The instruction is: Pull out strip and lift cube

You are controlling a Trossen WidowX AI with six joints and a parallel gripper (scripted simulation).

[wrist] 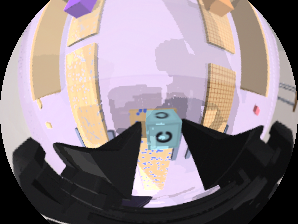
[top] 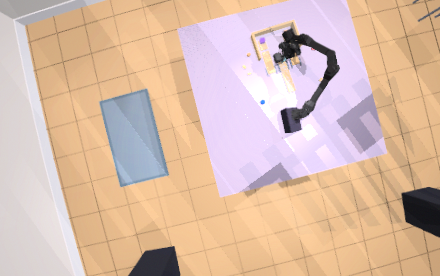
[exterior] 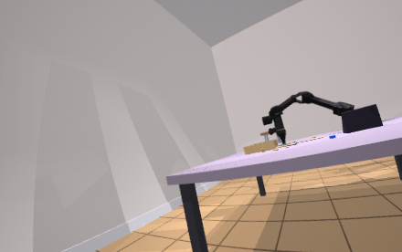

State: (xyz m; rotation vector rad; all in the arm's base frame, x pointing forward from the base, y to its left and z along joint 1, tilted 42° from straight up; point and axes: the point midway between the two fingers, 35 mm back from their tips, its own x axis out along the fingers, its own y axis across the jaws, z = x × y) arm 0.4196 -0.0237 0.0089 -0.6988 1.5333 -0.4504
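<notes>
The strip lies 120 mm behind my gripper tip, 10 mm to the right of it and 10 mm below it. The rest, counted from my gripper tip: blue dot (280 mm behind, 200 mm to the left, 10 mm below); then red piece (250 mm to the right, 40 mm ahead, 10 mm below).
</notes>
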